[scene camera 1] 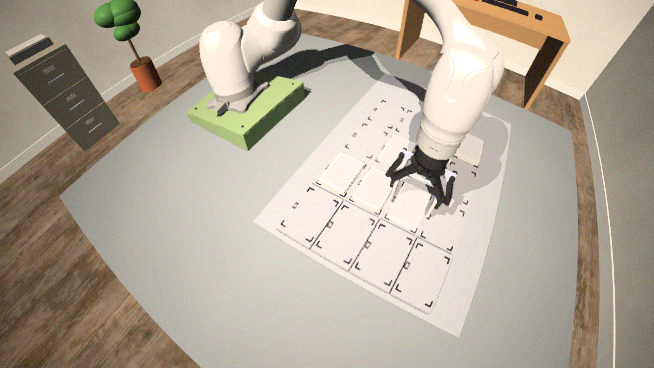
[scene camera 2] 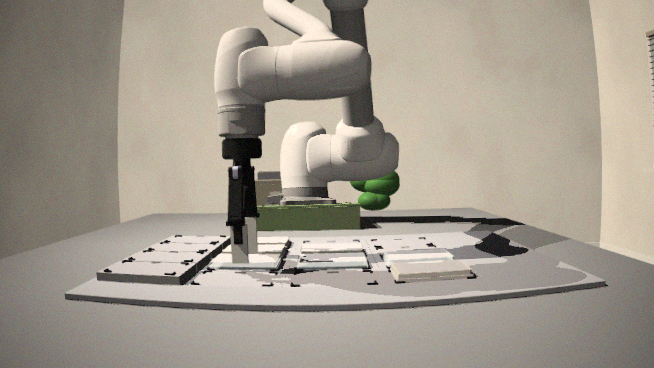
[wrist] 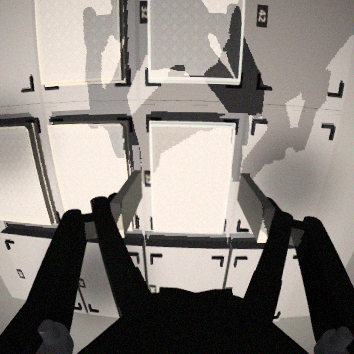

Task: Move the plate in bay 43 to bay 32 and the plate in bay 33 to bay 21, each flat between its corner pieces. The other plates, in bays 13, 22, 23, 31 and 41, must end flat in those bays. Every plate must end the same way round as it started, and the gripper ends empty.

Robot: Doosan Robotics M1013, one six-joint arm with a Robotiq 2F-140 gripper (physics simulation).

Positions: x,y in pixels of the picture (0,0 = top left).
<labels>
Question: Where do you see a raised block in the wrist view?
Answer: At 97,292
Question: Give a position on a raised block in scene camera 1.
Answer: At 344,240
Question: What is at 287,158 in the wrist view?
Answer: A bay 43.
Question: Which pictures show my gripper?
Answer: Scene camera 1, scene camera 2 and the wrist view: all of them.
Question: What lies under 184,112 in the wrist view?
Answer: A bay 33.
</labels>
